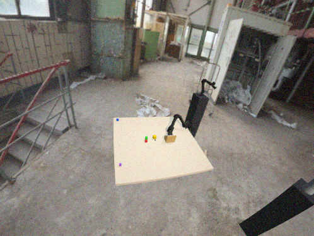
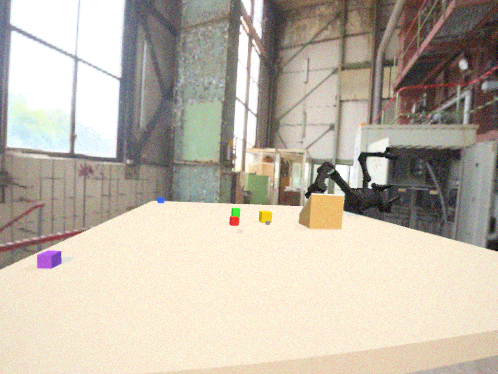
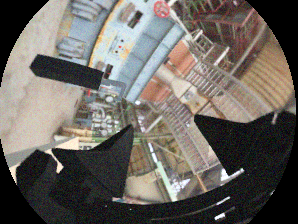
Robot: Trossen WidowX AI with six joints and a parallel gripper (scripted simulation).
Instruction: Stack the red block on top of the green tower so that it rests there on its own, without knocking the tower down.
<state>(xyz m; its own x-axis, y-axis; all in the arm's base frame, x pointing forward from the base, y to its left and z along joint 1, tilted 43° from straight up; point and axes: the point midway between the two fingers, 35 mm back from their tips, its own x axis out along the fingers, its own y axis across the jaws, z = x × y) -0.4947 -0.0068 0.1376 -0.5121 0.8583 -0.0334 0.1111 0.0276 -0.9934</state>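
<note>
Now: gripper tip 890 mm short of the red block, 60 mm to the right of it and 160 mm above it. The rest, counted from my gripper tip: yellow block: 740 mm ahead, 150 mm below; then purple block: 1320 mm ahead, 420 mm to the left, 160 mm below; then blue block: 1260 mm ahead, 540 mm to the right, 160 mm below.
</note>
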